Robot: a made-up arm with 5 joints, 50 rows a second.
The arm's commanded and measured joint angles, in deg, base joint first. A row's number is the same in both.
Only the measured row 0 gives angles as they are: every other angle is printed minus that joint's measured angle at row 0.
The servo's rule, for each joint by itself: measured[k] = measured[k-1] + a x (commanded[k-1-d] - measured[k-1]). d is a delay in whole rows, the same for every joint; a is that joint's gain. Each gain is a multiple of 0.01, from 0.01 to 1. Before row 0 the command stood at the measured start. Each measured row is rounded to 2 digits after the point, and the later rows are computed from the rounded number. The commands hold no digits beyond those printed.
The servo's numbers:
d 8
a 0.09 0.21 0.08 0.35 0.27
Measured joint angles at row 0:
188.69, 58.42, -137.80, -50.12, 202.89
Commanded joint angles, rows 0 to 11:
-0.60, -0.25, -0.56, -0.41, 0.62
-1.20, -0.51, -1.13, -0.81, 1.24
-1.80, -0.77, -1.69, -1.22, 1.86
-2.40, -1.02, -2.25, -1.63, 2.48
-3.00, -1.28, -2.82, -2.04, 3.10
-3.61, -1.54, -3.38, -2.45, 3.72
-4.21, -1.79, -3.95, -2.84, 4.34
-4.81, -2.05, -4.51, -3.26, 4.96
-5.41, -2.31, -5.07, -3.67, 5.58
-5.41, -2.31, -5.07, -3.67, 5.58
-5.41, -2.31, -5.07, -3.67, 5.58
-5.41, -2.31, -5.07, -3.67, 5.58
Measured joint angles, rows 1 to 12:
0.00, 0.00, 0.00, 0.00, 0.00
0.00, 0.00, 0.00, 0.00, 0.00
0.00, 0.00, 0.00, 0.00, 0.00
0.00, 0.00, 0.00, 0.00, 0.00
0.00, 0.00, 0.00, 0.00, 0.00
0.00, 0.00, 0.00, 0.00, 0.00
0.00, 0.00, 0.00, 0.00, 0.00
0.00, 0.00, 0.00, 0.00, 0.00
-0.05, -0.05, -0.04, -0.14, 0.17
-0.15, -0.15, -0.13, -0.37, 0.46
-0.30, -0.28, -0.25, -0.67, 0.84
-0.49, -0.44, -0.41, -1.01, 1.28

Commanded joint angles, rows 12 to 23:
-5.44, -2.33, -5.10, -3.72, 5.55
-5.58, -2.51, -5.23, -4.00, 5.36
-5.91, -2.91, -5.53, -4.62, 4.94
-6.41, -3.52, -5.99, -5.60, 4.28
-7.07, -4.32, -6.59, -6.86, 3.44
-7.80, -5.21, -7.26, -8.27, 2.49
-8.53, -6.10, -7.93, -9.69, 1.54
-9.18, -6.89, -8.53, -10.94, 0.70
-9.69, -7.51, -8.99, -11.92, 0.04
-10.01, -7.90, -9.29, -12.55, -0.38
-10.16, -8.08, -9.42, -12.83, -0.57
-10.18, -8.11, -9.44, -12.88, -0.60
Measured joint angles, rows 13 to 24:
-0.72, -0.62, -0.60, -1.37, 1.77
-0.98, -0.81, -0.82, -1.75, 2.30
-1.27, -1.02, -1.07, -2.13, 2.85
-1.59, -1.24, -1.35, -2.53, 3.42
-1.93, -1.46, -1.65, -2.93, 4.00
-2.24, -1.64, -1.92, -3.19, 4.43
-2.53, -1.78, -2.17, -3.36, 4.74
-2.79, -1.89, -2.40, -3.47, 4.97
-3.03, -1.98, -2.62, -3.56, 5.13
-3.26, -2.09, -2.83, -3.71, 5.19
-3.50, -2.26, -3.05, -4.03, 5.12
-3.76, -2.52, -3.29, -4.58, 4.89

